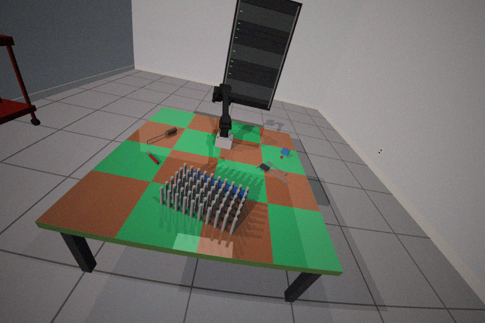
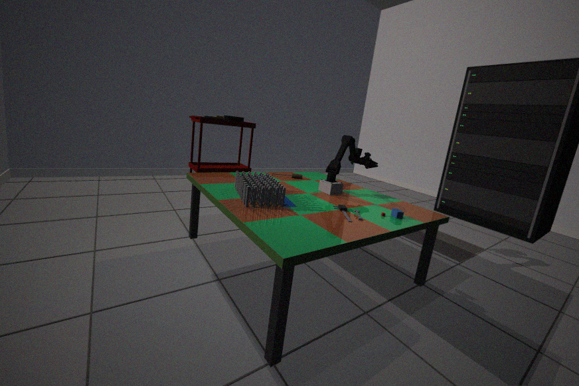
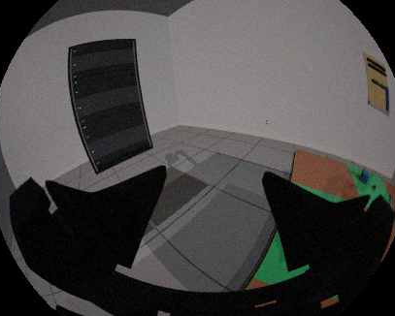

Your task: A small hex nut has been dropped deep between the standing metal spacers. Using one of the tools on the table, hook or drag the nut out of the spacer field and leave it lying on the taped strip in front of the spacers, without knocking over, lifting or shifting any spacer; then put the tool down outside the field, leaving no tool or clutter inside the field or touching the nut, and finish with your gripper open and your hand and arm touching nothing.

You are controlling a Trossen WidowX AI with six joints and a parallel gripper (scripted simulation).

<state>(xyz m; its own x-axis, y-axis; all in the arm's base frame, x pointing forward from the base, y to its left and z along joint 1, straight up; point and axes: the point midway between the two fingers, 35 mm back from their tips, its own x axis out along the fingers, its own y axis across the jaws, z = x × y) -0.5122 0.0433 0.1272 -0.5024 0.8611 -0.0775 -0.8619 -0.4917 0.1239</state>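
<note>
Right now the hook tool is 56 cm ahead of my gripper tip, 54 cm to the right of it and 19 cm below it. Also, from my gripper tip: grey wrench: 77 cm ahead, 32 cm to the left, 20 cm below; then small red block: 63 cm ahead, 40 cm to the left, 20 cm below; then blue cube: 56 cm ahead, 45 cm to the left, 18 cm below.
</note>
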